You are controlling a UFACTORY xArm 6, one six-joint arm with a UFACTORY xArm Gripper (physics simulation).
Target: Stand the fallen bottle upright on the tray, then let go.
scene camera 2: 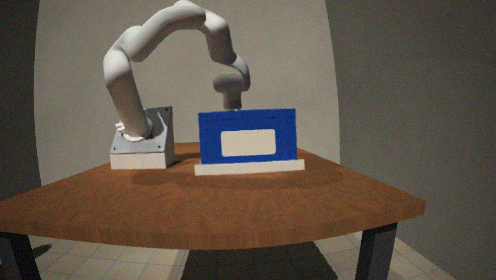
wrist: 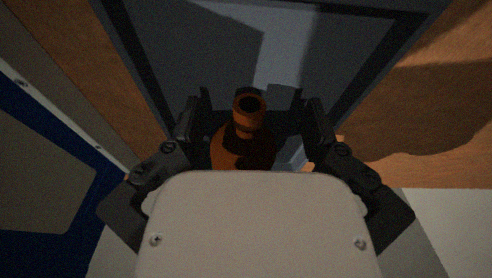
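Pixels of known places: gripper, between the fingertips: [wrist: 253,109]; arm's base, origin of its link: [scene camera 2: 138,130].
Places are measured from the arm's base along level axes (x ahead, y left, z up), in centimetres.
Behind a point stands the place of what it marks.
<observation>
The brown bottle [wrist: 242,145] @[x 40.4, y 13.7, z -8.0 cm] shows in the wrist view with its open mouth towards the camera and its neck leading down to wider shoulders. It looks roughly upright, but its lower part and base are hidden behind the gripper housing, so its exact tilt and footing cannot be told. The grey tray [wrist: 200,60] @[x 35.7, y 10.2, z -13.2 cm] with dark edges extends beyond and around it. My gripper [wrist: 253,109] @[x 38.0, y 14.6, z -10.1 cm] is wide open, one finger on each side of the bottle's neck, with visible gaps on both sides. In the scene view the bottle, tray and fingers are hidden behind the blue box.
A blue box [scene camera 2: 247,120] @[x 39.1, y -22.1, z 0.9 cm] [wrist: 107,185] @[x 51.3, y -4.9, z -7.9 cm] with a pale label stands on a white base strip [scene camera 2: 250,168] @[x 39.1, y -23.3, z -12.3 cm], at the left in the wrist view. The arm's base block [scene camera 2: 137,160] @[x 1.1, y -7.4, z -10.6 cm] is to its left in the scene view, on the wooden table [scene camera 2: 225,210] @[x 30.7, y -52.7, z -13.7 cm].
</observation>
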